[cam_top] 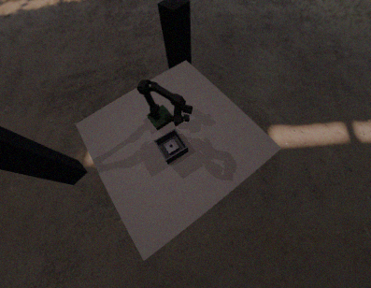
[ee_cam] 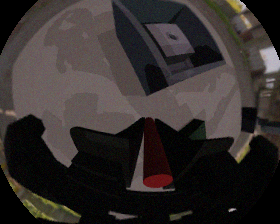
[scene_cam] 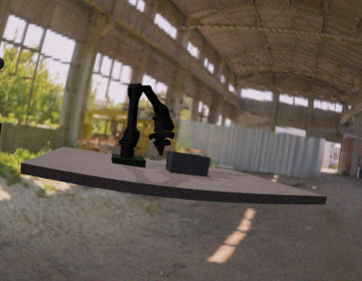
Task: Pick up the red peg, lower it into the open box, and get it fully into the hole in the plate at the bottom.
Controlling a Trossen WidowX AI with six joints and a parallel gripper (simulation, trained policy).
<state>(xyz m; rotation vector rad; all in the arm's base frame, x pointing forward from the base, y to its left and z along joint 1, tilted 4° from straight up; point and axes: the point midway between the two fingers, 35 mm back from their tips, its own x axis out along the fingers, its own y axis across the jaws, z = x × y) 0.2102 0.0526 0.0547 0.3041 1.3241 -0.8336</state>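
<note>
Now: the plate 150 mm to the right of my gripper tip, 90 mm ahead of it and 30 mm below it. From my gripper tip the other things lie so: red peg 30 mm above, 10 mm to the left; then dark box 150 mm to the right, 90 mm ahead, 50 mm below.
</note>
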